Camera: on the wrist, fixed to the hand. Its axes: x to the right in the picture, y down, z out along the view.
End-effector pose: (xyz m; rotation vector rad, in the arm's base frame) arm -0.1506 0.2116 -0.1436 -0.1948 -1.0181 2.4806
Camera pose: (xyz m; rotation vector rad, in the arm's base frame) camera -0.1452 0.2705 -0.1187 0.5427 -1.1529 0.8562
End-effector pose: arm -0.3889 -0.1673 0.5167 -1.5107 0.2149 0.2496
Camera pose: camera -0.3501 -0.1899 0.5625 -1.6995 -1.2457 -0.8130
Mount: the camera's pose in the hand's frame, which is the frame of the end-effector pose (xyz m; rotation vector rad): 0.0230 -0.0561 -0.0209 -0.4929 -0.2233 -1.5402
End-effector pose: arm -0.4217 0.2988 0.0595 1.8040 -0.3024 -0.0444
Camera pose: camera -0.3854 0.3258 0.0141 1.1513 0.9199 -1.2689
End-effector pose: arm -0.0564 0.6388 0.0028 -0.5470 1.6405 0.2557
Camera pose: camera -0.0485 0.5761 -0.0083 -1.8793 0.5701 -0.4335
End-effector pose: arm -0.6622 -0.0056 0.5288 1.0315 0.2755 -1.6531
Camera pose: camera -0.7014 0.0126 0.4814 0.0855 1.4976 -2.7464
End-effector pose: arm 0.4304 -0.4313 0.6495 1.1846 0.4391 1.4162
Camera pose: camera 0.4464 -0.3890 0.6040 0.3066 0.5826 0.0118
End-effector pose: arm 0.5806 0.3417 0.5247 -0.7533 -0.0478 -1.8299
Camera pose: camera 0.5180 0.3368 0.5377 1.1070 0.3229 2.4228
